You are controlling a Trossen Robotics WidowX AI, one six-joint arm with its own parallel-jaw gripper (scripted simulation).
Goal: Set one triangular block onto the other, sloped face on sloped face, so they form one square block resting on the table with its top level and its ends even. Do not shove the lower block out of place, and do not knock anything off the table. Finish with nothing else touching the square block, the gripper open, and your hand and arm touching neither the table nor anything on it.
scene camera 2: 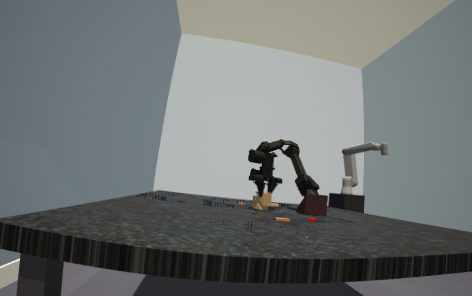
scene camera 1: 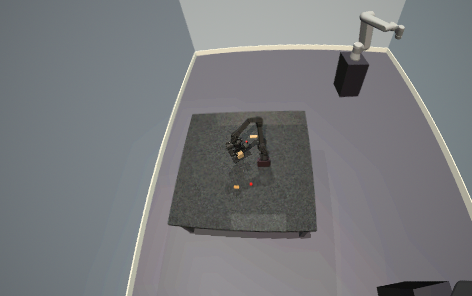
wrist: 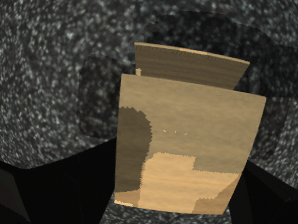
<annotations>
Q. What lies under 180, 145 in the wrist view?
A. A tan triangular block.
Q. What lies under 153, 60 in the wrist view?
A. A tan triangular block.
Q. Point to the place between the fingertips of my gripper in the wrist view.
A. At 177, 153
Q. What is my gripper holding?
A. A tan triangular block.
</annotations>
